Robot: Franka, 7 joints.
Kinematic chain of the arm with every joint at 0, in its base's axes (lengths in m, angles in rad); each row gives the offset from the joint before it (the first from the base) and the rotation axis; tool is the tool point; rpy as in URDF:
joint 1: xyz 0 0 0.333 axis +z
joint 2: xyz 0 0 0 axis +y
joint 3: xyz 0 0 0.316 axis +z
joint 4: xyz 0.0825 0 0 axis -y
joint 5: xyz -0.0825 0 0.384 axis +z
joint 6: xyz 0 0 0 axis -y
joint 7: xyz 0.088 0 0 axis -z
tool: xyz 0 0 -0.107 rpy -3.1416 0 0
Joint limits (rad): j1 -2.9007..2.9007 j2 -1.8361..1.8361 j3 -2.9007..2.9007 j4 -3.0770..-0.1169 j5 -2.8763..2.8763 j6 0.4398..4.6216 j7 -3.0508..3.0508
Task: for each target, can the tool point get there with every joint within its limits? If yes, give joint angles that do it. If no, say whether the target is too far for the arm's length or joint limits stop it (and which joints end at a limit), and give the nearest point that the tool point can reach.
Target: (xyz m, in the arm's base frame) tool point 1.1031 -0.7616 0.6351
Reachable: no: too far | nearest point 0.6887 -0.4755 0.5216 | short by 0.516 m
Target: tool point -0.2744 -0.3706 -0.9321
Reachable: no: too far | nearest point -0.2189 -0.2957 -0.3540 | short by 0.586 m
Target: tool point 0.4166 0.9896 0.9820
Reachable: no: too far | nearest point 0.2849 0.6767 0.7768 | short by 0.397 m
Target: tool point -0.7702 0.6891 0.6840
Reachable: no: too far | nearest point -0.6054 0.5416 0.6089 | short by 0.234 m
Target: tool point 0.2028 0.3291 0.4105
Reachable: yes | joints -1.2260 0.3269 2.3262 -2.2806 -0.1830 1.3345 -1.4363
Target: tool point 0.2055 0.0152 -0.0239
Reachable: yes | joints -1.4247 1.5011 0.6737 -2.8147 0.4764 3.8131 2.4338
